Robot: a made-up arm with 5 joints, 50 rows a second.
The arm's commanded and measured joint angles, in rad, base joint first. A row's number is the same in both.
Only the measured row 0 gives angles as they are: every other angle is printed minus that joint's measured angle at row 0.
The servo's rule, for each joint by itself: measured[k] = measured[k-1] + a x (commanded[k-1-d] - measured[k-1]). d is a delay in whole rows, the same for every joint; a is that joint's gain. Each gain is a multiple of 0.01, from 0.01 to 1. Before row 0 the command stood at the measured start. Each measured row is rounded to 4 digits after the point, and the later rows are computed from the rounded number. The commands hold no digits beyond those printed.
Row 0, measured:
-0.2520, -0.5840, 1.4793, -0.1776, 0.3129
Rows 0 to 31, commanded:
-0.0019, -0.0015, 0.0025, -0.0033, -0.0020
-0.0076, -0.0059, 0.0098, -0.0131, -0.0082
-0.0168, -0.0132, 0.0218, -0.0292, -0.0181
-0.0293, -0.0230, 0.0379, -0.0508, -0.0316
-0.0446, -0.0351, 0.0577, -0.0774, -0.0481
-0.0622, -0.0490, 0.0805, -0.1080, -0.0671
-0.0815, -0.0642, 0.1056, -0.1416, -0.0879
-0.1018, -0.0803, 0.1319, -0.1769, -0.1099
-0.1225, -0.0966, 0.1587, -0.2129, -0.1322
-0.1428, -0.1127, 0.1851, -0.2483, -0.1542
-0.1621, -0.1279, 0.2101, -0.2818, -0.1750
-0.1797, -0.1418, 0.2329, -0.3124, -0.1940
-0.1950, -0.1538, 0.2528, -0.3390, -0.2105
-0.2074, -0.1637, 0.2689, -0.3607, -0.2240
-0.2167, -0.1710, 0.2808, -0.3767, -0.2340
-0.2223, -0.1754, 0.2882, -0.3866, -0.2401
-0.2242, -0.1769, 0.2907, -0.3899, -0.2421
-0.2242, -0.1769, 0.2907, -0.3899, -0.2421
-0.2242, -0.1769, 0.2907, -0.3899, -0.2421
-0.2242, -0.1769, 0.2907, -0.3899, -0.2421
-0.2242, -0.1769, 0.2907, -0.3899, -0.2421
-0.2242, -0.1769, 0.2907, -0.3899, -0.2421
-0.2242, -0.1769, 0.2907, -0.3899, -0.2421
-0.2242, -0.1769, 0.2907, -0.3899, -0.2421
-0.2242, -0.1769, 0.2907, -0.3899, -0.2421
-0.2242, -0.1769, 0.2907, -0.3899, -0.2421
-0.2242, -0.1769, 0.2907, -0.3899, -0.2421
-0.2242, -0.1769, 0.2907, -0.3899, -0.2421
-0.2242, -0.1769, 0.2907, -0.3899, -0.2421
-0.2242, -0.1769, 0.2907, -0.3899, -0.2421
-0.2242, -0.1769, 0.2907, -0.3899, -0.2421
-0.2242, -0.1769, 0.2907, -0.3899, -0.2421
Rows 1 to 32, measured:
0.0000, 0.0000, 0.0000, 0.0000, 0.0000
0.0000, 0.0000, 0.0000, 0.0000, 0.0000
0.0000, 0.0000, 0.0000, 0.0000, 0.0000
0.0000, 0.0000, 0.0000, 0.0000, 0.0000
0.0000, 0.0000, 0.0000, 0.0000, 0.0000
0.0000, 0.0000, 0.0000, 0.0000, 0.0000
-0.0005, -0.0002, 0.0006, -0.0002, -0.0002
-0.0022, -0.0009, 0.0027, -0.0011, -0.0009
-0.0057, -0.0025, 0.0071, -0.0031, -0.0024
-0.0114, -0.0052, 0.0142, -0.0064, -0.0050
-0.0194, -0.0091, 0.0242, -0.0114, -0.0089
-0.0297, -0.0143, 0.0371, -0.0182, -0.0141
-0.0421, -0.0208, 0.0529, -0.0268, -0.0207
-0.0564, -0.0285, 0.0711, -0.0373, -0.0287
-0.0723, -0.0374, 0.0912, -0.0496, -0.0380
-0.0892, -0.0472, 0.1128, -0.0635, -0.0485
-0.1067, -0.0577, 0.1352, -0.0788, -0.0599
-0.1242, -0.0686, 0.1577, -0.0952, -0.0720
-0.1412, -0.0797, 0.1796, -0.1123, -0.0845
-0.1571, -0.0906, 0.2001, -0.1297, -0.0971
-0.1714, -0.1011, 0.2187, -0.1470, -0.1094
-0.1836, -0.1108, 0.2347, -0.1638, -0.1212
-0.1933, -0.1194, 0.2476, -0.1796, -0.1321
-0.2007, -0.1269, 0.2575, -0.1943, -0.1420
-0.2063, -0.1334, 0.2651, -0.2080, -0.1510
-0.2106, -0.1391, 0.2710, -0.2207, -0.1592
-0.2139, -0.1440, 0.2755, -0.2325, -0.1667
-0.2164, -0.1483, 0.2790, -0.2435, -0.1735
-0.2183, -0.1520, 0.2817, -0.2537, -0.1797
-0.2197, -0.1552, 0.2838, -0.2632, -0.1853
-0.2208, -0.1580, 0.2854, -0.2721, -0.1904
-0.2216, -0.1605, 0.2866, -0.2803, -0.1951
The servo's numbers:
d 6
a 0.24 0.13 0.23 0.07 0.09

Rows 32 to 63, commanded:
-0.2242, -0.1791, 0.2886, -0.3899, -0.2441
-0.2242, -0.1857, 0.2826, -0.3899, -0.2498
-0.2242, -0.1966, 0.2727, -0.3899, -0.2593
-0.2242, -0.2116, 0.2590, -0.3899, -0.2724
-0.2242, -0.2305, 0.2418, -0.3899, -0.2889
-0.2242, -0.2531, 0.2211, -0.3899, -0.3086
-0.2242, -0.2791, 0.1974, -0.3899, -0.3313
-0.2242, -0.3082, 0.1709, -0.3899, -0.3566
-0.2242, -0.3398, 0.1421, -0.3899, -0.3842
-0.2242, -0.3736, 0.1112, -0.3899, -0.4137
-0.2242, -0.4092, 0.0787, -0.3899, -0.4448
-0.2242, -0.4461, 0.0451, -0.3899, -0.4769
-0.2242, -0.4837, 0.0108, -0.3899, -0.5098
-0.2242, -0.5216, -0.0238, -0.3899, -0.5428
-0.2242, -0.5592, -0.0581, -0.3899, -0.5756
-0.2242, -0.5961, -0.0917, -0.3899, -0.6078
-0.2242, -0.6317, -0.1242, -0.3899, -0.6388
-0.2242, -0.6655, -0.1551, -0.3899, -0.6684
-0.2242, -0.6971, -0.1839, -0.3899, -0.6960
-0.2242, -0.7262, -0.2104, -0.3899, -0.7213
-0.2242, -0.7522, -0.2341, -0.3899, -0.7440
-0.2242, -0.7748, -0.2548, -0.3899, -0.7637
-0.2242, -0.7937, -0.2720, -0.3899, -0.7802
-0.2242, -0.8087, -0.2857, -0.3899, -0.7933
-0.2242, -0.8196, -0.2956, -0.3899, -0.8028
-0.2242, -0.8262, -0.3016, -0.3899, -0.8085
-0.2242, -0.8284, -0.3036, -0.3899, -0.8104
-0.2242, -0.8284, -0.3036, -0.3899, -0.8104
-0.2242, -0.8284, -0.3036, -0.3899, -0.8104
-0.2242, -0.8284, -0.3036, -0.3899, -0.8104
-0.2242, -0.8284, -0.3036, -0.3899, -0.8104
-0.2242, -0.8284, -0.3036, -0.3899, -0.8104
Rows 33 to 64, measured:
-0.2222, -0.1626, 0.2875, -0.2880, -0.1993
-0.2227, -0.1645, 0.2882, -0.2951, -0.2032
-0.2231, -0.1661, 0.2888, -0.3017, -0.2067
-0.2234, -0.1675, 0.2892, -0.3079, -0.2099
-0.2236, -0.1687, 0.2895, -0.3136, -0.2128
-0.2237, -0.1698, 0.2898, -0.3189, -0.2154
-0.2238, -0.1710, 0.2895, -0.3239, -0.2180
-0.2239, -0.1729, 0.2879, -0.3285, -0.2209
-0.2240, -0.1760, 0.2844, -0.3328, -0.2244
-0.2240, -0.1806, 0.2786, -0.3368, -0.2287
-0.2240, -0.1871, 0.2701, -0.3405, -0.2341
-0.2240, -0.1957, 0.2588, -0.3440, -0.2408
-0.2240, -0.2065, 0.2447, -0.3472, -0.2489
-0.2240, -0.2197, 0.2277, -0.3502, -0.2586
-0.2240, -0.2353, 0.2080, -0.3530, -0.2699
-0.2240, -0.2533, 0.1857, -0.3556, -0.2828
-0.2240, -0.2736, 0.1611, -0.3580, -0.2974
-0.2240, -0.2960, 0.1344, -0.3602, -0.3136
-0.2240, -0.3204, 0.1060, -0.3623, -0.3313
-0.2240, -0.3466, 0.0761, -0.3642, -0.3503
-0.2240, -0.3742, 0.0452, -0.3660, -0.3706
-0.2240, -0.4030, 0.0137, -0.3677, -0.3919
-0.2240, -0.4327, -0.0180, -0.3693, -0.4141
-0.2240, -0.4630, -0.0495, -0.3707, -0.4370
-0.2240, -0.4934, -0.0804, -0.3720, -0.4603
-0.2240, -0.5237, -0.1103, -0.3733, -0.4838
-0.2240, -0.5534, -0.1388, -0.3745, -0.5072
-0.2240, -0.5822, -0.1655, -0.3756, -0.5303
-0.2240, -0.6097, -0.1900, -0.3766, -0.5528
-0.2240, -0.6356, -0.2120, -0.3775, -0.5744
-0.2240, -0.6595, -0.2312, -0.3784, -0.5950
-0.2240, -0.6812, -0.2474, -0.3792, -0.6142

